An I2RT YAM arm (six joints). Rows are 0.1 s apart.
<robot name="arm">
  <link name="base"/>
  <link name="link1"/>
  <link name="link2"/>
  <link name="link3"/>
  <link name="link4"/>
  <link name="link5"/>
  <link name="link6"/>
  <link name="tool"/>
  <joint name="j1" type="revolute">
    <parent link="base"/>
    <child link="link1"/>
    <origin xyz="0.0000 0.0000 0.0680" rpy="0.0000 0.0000 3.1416"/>
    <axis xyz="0 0 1"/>
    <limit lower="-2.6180" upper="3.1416"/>
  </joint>
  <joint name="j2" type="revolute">
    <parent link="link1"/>
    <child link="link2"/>
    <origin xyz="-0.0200 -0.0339 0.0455" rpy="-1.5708 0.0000 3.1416"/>
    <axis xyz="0 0 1"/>
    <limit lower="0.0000" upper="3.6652"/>
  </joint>
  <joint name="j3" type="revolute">
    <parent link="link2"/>
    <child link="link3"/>
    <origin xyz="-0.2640 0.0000 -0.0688" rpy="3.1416 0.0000 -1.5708"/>
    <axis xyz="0 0 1"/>
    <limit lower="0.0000" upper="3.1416"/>
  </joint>
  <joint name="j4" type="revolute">
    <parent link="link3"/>
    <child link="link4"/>
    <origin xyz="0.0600 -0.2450 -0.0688" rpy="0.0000 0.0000 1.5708"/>
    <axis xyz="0 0 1"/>
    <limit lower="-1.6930" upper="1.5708"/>
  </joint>
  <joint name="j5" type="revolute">
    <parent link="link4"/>
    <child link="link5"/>
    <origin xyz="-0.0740 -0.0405 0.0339" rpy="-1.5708 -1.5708 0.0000"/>
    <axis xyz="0 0 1"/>
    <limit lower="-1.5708" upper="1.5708"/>
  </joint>
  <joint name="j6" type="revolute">
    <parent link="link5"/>
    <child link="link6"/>
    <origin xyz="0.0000 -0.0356 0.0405" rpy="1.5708 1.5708 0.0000"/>
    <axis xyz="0 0 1"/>
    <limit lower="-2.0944" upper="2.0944"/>
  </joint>
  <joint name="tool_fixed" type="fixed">
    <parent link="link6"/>
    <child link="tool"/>
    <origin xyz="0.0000 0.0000 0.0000" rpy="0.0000 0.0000 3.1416"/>
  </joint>
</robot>
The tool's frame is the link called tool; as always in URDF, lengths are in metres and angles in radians.
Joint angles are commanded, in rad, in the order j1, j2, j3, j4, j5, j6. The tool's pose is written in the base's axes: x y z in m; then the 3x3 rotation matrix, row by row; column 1 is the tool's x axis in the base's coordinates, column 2 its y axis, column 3 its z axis. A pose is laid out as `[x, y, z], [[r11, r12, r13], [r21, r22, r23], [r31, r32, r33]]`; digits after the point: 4 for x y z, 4 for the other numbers.
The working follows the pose.
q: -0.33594, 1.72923, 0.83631, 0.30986, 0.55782, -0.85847
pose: [0.3233, -0.1328, 0.1636], [[-0.8672, 0.0621, 0.4942], [-0.3774, 0.5657, -0.7332], [-0.3250, -0.8223, -0.4671]]
Where each joint sits with the arm in this pose, in the base's axes (m; each line is computed from the numbers above, not from the rounded line before):
j1: 0.0000 0.0000 0.0680
j2: 0.0301 0.0254 0.1135
j3: 0.0467 -0.0533 0.3742
j4: 0.2586 -0.0544 0.2210
j5: 0.3268 -0.1141 0.2141
j6: 0.3233 -0.1328 0.1636
the tool: 0.3233 -0.1328 0.1636

